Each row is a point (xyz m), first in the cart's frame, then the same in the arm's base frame.
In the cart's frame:
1: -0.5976 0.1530 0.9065
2: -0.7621 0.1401 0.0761
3: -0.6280 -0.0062 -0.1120
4: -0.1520 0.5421 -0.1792
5: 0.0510 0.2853 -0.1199
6: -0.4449 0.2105 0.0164
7: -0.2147 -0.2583 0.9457
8: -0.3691 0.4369 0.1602
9: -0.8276 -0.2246 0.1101
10: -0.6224 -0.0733 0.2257
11: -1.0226 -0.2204 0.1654
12: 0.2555 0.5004 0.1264
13: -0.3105 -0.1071 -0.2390
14: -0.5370 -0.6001 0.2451
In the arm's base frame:
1: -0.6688 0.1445 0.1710
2: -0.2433 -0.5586 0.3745
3: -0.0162 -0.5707 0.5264
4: 0.3774 -0.4654 -0.0783
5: 0.4943 -0.2247 0.1193
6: 0.0332 -0.4199 0.2585
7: -0.4014 0.5262 0.4873
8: -0.0083 -0.3285 -0.0015
9: -0.3096 -0.4772 0.7315
10: -0.2342 -0.3041 0.5249
11: -0.4925 -0.5618 0.7536
12: 0.4818 0.0256 -0.1739
13: 0.3074 -0.4344 0.5882
14: -0.1753 -0.0941 1.0123

